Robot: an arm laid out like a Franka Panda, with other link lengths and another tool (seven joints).
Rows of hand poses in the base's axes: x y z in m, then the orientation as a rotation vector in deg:
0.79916, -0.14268, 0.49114, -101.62, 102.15, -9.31
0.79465, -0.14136, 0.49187, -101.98, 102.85, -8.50
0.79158, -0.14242, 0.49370, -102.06, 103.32, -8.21
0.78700, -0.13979, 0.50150, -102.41, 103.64, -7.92
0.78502, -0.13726, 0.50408, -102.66, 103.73, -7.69
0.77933, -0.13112, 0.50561, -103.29, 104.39, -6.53
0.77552, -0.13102, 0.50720, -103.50, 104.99, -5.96
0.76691, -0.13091, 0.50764, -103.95, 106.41, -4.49
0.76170, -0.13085, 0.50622, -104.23, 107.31, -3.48
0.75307, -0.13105, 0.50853, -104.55, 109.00, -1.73
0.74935, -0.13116, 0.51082, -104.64, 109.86, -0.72
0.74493, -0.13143, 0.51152, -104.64, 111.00, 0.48
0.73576, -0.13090, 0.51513, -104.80, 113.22, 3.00
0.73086, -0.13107, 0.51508, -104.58, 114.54, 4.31
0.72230, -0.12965, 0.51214, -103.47, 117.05, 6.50
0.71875, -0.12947, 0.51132, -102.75, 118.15, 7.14
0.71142, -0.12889, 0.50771, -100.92, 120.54, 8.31
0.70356, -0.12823, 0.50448, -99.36, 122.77, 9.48
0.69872, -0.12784, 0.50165, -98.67, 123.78, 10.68
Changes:
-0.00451, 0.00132, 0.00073, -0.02, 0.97, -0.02
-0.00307, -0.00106, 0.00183, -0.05, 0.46, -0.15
-0.00458, 0.00263, 0.00780, -0.17, 0.48, 0.06
-0.00198, 0.00253, 0.00258, -0.06, 0.27, 0.12
-0.00569, 0.00614, 0.00153, 0.01, 1.22, 0.21
-0.00381, 0.00010, 0.00159, -0.04, 0.73, -0.09
-0.00861, 0.00011, 0.00044, -0.02, 1.76, -0.22
-0.00521, 0.00006, -0.00142, 0.02, 1.15, -0.12
-0.00863, -0.00020, 0.00231, 0.06, 2.01, -0.36
-0.00372, -0.00011, 0.00229, 0.13, 1.05, -0.20
-0.00442, -0.00027, 0.00070, 0.15, 1.28, -0.35
-0.00917, 0.00053, 0.00361, 0.26, 2.66, -0.55
-0.00490, -0.00017, -0.00005, 0.21, 1.37, -0.52
-0.00856, 0.00142, -0.00294, 0.57, 2.19, -1.39
-0.00355, 0.00018, -0.00082, 0.19, 0.72, -0.78
-0.00733, 0.00058, -0.00361, 0.42, 1.38, -1.86
-0.00786, 0.00066, -0.00323, 0.32, 1.42, -1.63
-0.00484, 0.00039, -0.00283, 0.46, 0.98, -0.63

